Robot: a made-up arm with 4 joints.
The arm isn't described. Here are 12 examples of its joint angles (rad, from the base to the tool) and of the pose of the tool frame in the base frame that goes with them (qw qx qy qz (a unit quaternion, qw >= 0); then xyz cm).
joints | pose
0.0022 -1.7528 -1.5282 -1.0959 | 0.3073 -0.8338 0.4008 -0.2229 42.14 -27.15 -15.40
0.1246 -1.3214 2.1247 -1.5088 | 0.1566 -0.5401 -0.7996 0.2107 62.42 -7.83 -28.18
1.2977 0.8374 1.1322 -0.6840 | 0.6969 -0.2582 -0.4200 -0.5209 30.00 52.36 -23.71
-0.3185 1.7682 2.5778 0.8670 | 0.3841 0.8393 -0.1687 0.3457 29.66 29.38 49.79
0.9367 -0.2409 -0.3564 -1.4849 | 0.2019 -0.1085 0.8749 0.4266 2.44 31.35 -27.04
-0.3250 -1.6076 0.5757 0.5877 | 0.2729 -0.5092 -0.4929 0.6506 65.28 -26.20 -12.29
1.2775 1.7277 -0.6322 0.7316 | 0.5117 -0.4146 -0.6053 -0.4470 60.43 40.02 -11.88
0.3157 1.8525 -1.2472 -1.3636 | 0.7580 0.4755 0.0924 0.4368 43.68 38.30 34.21
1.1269 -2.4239 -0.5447 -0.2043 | 0.1552 0.6765 -0.3702 0.6174 21.51 -30.77 -19.15
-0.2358 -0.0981 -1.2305 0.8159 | 0.4123 0.2373 0.8599 -0.1849 72.43 43.36 -11.58
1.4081 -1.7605 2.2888 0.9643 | 0.5294 -0.3599 0.6155 0.4598 -13.22 -18.71 -15.74
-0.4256 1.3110 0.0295 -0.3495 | 0.2624 -0.1694 0.6672 0.6762 39.52 44.58 46.61
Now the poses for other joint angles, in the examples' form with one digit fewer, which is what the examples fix.
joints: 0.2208 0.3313 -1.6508 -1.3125
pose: 0.901 -0.220 0.278 0.249 36.9 50.4 -25.7
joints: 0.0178 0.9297 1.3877 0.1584
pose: 0.596 0.351 -0.677 -0.253 52.0 60.7 15.8
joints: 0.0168 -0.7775 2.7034 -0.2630
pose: 0.850 -0.442 -0.283 0.041 55.7 12.7 -42.1
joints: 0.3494 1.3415 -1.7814 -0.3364
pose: 0.657 0.467 0.491 0.332 48.8 49.4 23.8
